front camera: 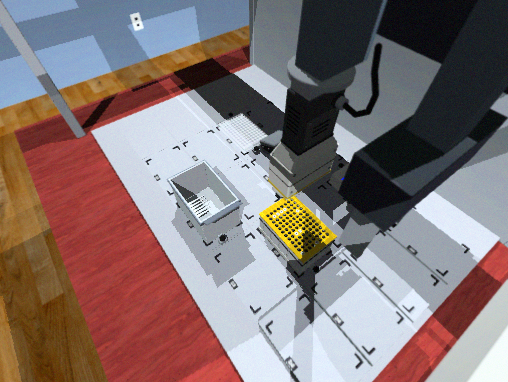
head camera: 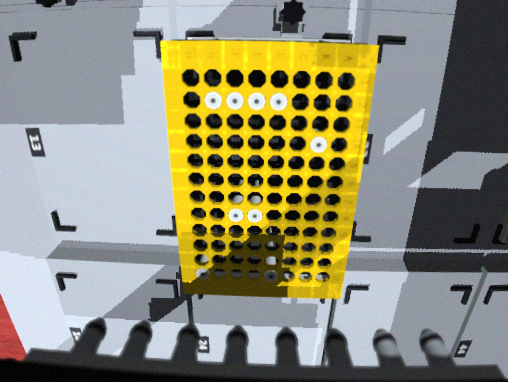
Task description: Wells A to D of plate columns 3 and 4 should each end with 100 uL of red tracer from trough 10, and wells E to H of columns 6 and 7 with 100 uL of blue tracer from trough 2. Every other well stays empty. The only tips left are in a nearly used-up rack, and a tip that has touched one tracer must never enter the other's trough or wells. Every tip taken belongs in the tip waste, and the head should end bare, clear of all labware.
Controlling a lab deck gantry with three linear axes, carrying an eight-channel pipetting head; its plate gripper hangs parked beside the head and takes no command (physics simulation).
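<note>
The yellow tip rack (front camera: 298, 229) (head camera: 172, 150) has mostly empty holes. In the head view, white tips show at D to G of its second column, B of the fourth, E and F of the eighth, and D and H of the last. The pipetting head (front camera: 303, 162) hangs near the rack's far end. Its eight nozzles (head camera: 237, 340) are bare. The plate gripper (front camera: 271, 143) is parked beside the head, dark and partly hidden; its jaws cannot be made out. The white well plate (front camera: 243, 131) lies behind; no colour shows in its wells. A blue speck of the trough reservoir (front camera: 343, 178) shows behind the arm.
The open grey tip waste bin (front camera: 237, 204) stands left of the rack in the front view. The dark gantry arm (front camera: 380, 170) hangs right of the head and hides most of the reservoir. Black corner brackets and slot marks cover the white deck (front camera: 145, 175).
</note>
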